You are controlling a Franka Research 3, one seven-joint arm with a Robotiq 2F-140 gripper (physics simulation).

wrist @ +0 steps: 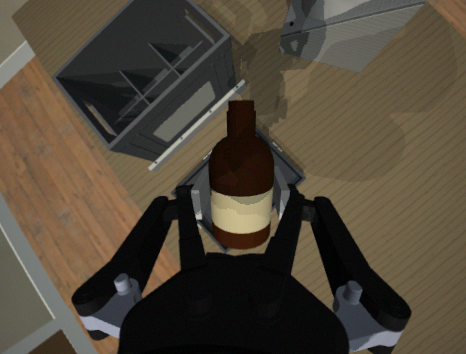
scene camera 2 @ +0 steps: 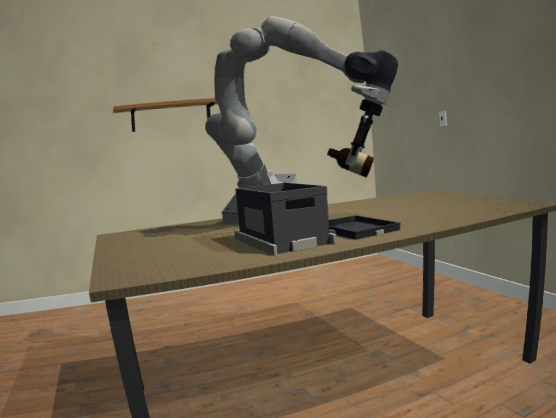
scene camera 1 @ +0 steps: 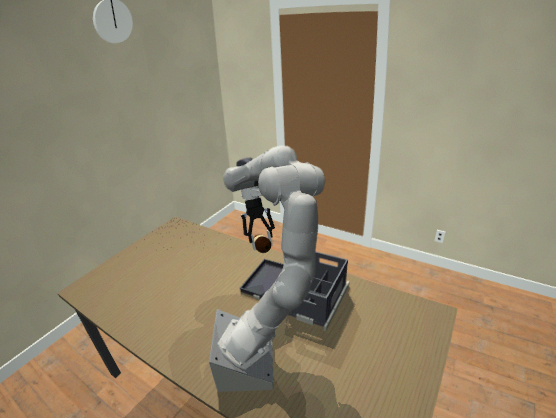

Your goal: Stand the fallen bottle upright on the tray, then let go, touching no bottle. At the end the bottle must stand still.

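Note:
A brown bottle with a cream label [scene camera 1: 262, 244] [scene camera 2: 363, 164] [wrist: 241, 175] is held in the air, well above the table. In the scene camera 2 view it is tilted, its neck to the left and somewhat higher than its base at the lower right. My gripper [scene camera 1: 261, 240] [scene camera 2: 354, 157] [wrist: 241, 177] is shut on the bottle, one finger pad on each side around the label. The dark tray [scene camera 1: 265, 277] [scene camera 2: 384, 230] [wrist: 290, 167] lies flat on the table below the bottle; in the wrist view the bottle and fingers hide much of it.
A dark crate with dividers [scene camera 1: 337, 287] [scene camera 2: 300, 225] [wrist: 220, 75] stands beside the tray, with light strips along its foot. The arm's grey base block [scene camera 1: 240, 375] [wrist: 350, 45] stands on the wooden table [scene camera 1: 150, 290] [scene camera 2: 165, 260] [wrist: 370, 220]. The crate's inside is partly hidden.

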